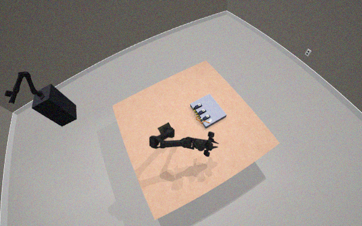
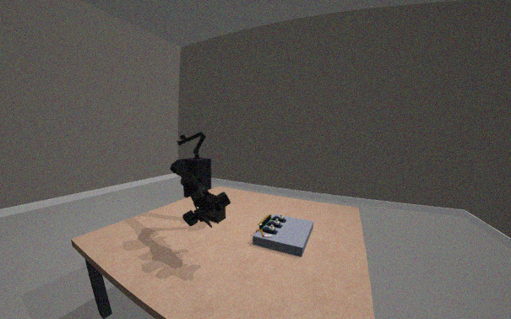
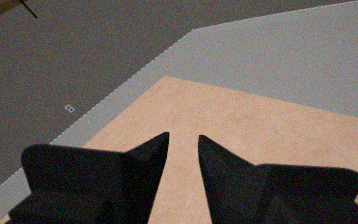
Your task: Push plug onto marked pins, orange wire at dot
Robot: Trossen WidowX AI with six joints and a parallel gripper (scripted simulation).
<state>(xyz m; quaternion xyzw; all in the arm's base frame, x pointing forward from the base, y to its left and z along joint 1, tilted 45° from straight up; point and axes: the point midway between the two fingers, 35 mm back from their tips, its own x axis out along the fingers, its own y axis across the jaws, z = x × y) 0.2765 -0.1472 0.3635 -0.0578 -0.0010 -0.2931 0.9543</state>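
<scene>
My gripper tip is 330 mm to the right of the white band, 130 mm above it and 20 mm short of it. Also, from my gripper tip: grey printed holder 410 mm to the left, 180 mm below, 180 mm ahead.
</scene>
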